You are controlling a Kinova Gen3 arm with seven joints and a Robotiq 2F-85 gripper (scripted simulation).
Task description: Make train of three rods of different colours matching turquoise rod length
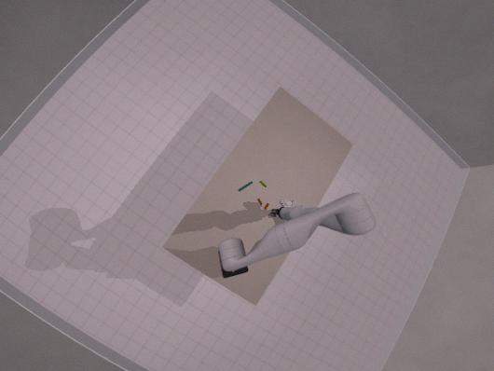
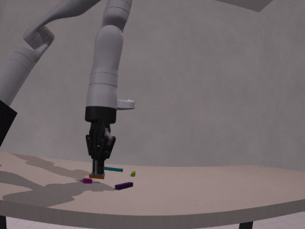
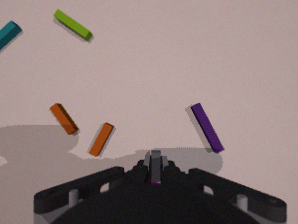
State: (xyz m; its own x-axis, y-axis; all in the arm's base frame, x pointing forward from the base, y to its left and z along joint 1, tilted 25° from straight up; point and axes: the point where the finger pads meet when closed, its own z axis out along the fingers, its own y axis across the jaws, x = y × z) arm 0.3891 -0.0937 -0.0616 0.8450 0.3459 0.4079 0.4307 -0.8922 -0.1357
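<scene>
The magenta rod lies 3 cm below my hand, 2 cm behind it and 1 cm to the right of it. The rest, counted from my hand: grey rod 2 cm below; then lime rod 17 cm to the left, 10 cm ahead, 3 cm below; then purple rod 6 cm ahead, 3 cm to the right, 3 cm below.
</scene>
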